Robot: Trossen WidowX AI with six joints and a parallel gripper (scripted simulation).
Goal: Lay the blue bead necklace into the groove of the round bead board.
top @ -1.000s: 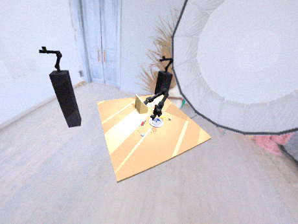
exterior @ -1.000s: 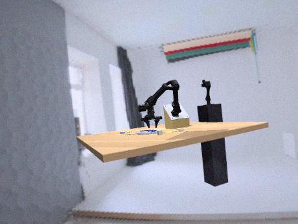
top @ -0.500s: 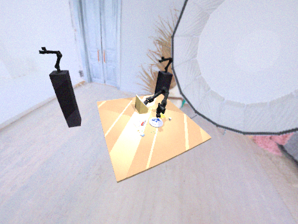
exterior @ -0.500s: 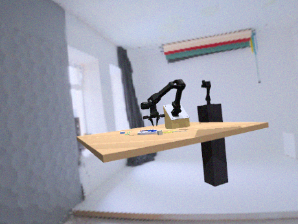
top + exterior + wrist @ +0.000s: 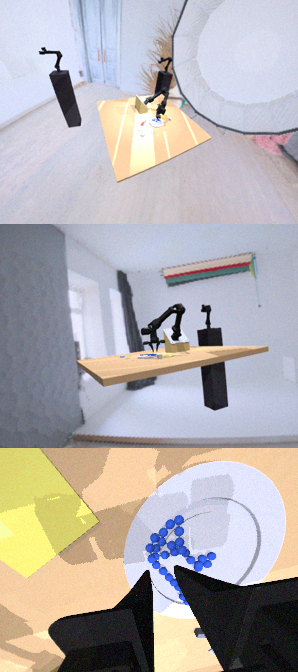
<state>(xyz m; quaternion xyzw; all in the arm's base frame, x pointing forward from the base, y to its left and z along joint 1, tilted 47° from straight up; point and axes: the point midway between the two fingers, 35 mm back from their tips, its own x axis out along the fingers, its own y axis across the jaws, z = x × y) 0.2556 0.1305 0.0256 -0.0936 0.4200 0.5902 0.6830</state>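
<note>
Now: gripper tip 50 mm short of the round bead board, 40 mm to the left of it and 30 mm above it. Also, from my gripper tip: yellow flat piece: 80 mm behind, 120 mm to the left, 30 mm below; red-and-grey object: 20 mm ahead, 220 mm to the right, 30 mm below; white cylinder: 50 mm ahead, 200 mm to the left, 20 mm below.
</note>
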